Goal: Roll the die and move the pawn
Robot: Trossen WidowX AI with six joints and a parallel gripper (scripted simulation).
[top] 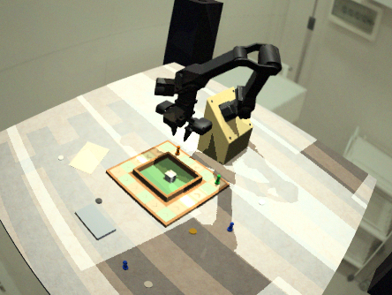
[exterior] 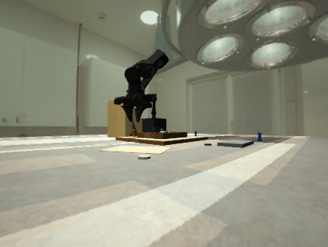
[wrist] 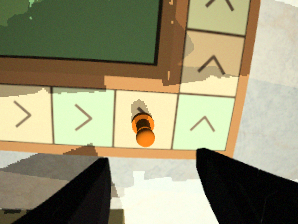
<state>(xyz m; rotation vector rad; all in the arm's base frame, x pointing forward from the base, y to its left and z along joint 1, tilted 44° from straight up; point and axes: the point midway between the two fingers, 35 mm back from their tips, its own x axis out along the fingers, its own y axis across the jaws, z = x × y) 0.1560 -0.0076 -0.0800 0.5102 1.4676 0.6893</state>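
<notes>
Now: gripper tip 5 cm above the orange pawn. Round my gripper tip: green pawn 1 cm ahead, 18 cm to the left, 5 cm below; then white die 11 cm ahead, 7 cm to the left, 5 cm below; then green tray 11 cm ahead, 6 cm to the left, 7 cm below.
</notes>
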